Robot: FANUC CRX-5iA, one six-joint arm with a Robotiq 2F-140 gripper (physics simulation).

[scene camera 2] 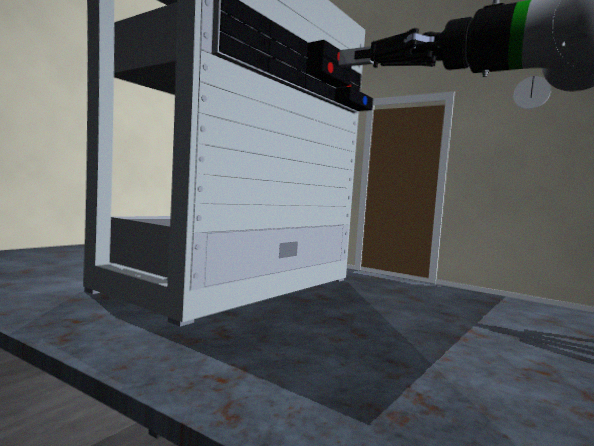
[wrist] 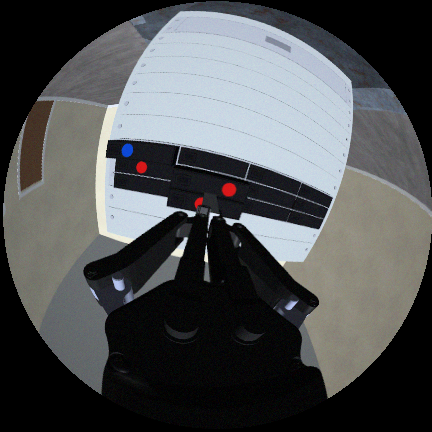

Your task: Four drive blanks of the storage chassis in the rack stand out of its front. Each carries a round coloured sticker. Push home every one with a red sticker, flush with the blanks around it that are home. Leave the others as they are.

In view: my gripper (scene camera 2: 341, 58) and a rack (scene camera 2: 254, 94).
The rack also shows in the wrist view (wrist: 263, 120). My gripper also shows in the wrist view (wrist: 207, 202).
